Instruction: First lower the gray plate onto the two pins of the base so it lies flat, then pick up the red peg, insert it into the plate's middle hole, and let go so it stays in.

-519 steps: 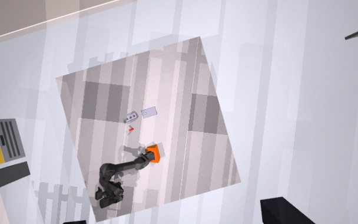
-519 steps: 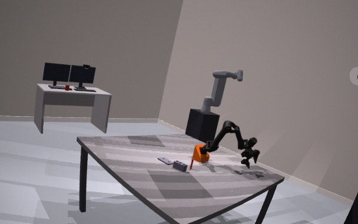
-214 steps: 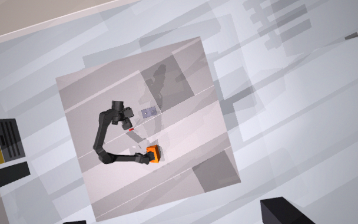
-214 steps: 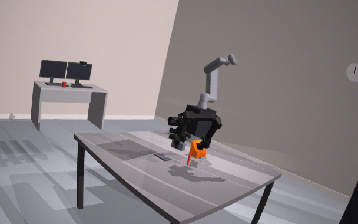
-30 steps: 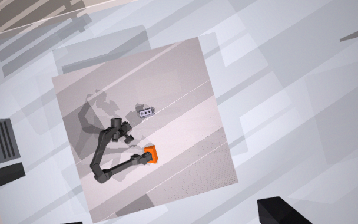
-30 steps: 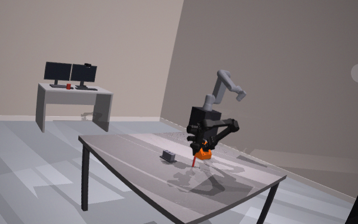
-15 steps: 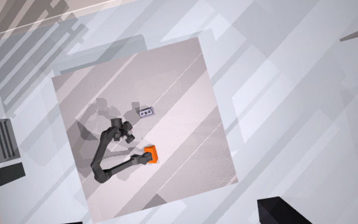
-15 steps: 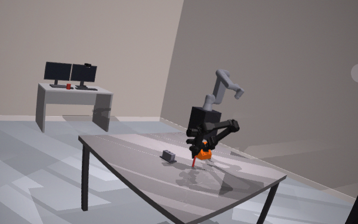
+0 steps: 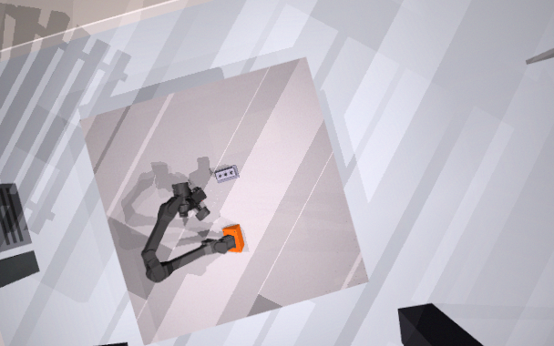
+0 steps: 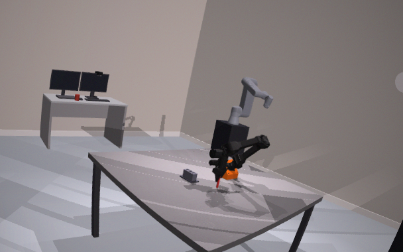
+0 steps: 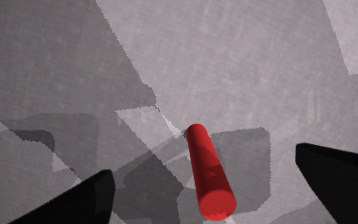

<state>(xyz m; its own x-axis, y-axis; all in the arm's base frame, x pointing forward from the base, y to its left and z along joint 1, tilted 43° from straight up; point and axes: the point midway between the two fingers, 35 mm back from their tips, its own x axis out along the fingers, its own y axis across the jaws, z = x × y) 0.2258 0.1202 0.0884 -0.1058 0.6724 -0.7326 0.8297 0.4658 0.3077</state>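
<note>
My gripper tip is now 1 cm above the red peg. Round my gripper tip: gray base 16 cm to the right, 12 cm ahead, 4 cm below; gray plate 16 cm to the right, 12 cm ahead, 1 cm below.
</note>
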